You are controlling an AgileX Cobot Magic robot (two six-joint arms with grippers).
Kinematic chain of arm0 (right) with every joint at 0, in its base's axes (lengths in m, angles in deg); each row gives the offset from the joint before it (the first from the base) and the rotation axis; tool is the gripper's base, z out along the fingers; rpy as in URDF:
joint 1: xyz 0 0 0.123 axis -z
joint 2: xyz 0 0 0 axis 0.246 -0.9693 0
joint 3: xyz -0.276 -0.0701 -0.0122 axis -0.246 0.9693 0
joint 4: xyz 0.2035 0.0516 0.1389 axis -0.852 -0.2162 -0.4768
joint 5: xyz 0 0 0 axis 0.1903 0.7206 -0.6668
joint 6: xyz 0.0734 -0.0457 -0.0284 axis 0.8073 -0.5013 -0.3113
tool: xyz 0 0 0 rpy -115.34 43.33 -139.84
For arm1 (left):
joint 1: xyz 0 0 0.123 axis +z
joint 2: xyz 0 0 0 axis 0.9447 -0.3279 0
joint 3: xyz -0.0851 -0.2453 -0.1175 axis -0.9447 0.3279 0
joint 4: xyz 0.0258 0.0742 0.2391 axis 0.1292 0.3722 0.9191
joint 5: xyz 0 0 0 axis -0.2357 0.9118 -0.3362
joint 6: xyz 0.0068 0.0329 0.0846 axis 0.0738 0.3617 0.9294
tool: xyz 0 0 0 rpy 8.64 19.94 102.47
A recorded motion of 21 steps. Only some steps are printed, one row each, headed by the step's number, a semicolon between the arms.
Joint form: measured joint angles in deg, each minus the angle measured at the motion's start. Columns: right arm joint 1, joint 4, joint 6, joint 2, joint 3, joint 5; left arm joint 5, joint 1, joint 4, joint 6, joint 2, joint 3.
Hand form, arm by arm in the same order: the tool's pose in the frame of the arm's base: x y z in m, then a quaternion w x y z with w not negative. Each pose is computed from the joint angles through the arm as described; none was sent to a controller.
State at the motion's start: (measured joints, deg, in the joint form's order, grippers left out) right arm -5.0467 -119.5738 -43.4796 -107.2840 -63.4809 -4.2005; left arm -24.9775 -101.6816 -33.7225 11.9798 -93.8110 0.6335
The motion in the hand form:
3: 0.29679 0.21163 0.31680 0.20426 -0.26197 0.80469 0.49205; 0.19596 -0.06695 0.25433 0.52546 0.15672 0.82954 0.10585
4: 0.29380 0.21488 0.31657 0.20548 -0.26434 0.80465 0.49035; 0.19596 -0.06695 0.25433 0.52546 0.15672 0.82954 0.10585
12: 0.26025 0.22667 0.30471 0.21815 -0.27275 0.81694 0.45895; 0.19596 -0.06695 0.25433 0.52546 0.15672 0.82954 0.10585
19: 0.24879 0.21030 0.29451 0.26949 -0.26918 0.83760 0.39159; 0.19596 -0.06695 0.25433 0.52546 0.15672 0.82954 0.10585
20: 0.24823 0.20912 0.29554 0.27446 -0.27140 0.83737 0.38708; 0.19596 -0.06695 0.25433 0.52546 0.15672 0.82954 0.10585
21: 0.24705 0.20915 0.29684 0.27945 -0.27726 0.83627 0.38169; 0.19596 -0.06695 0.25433 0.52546 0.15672 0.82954 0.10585
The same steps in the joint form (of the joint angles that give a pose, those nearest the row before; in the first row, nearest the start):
3: -4.81 1.43 0.00 0.59 0.13 -2.16; 0.00 0.00 0.00 0.00 0.00 0.00
4: -5.59 1.53 0.00 0.86 0.48 -2.93; 0.00 0.00 0.00 0.00 0.00 0.00
12: -11.22 3.44 -0.23 5.66 8.11 -11.16; 0.00 0.00 0.00 0.00 0.00 0.00
19: -11.92 9.18 -0.23 10.49 14.62 -20.43; 0.00 0.00 0.00 0.00 0.00 0.00
20: -11.92 9.76 -0.23 10.87 14.75 -20.84; 0.00 0.00 0.00 0.00 0.00 0.00
21: -12.18 10.60 -0.23 11.20 14.75 -21.25; 0.00 0.00 0.00 0.00 0.00 0.00

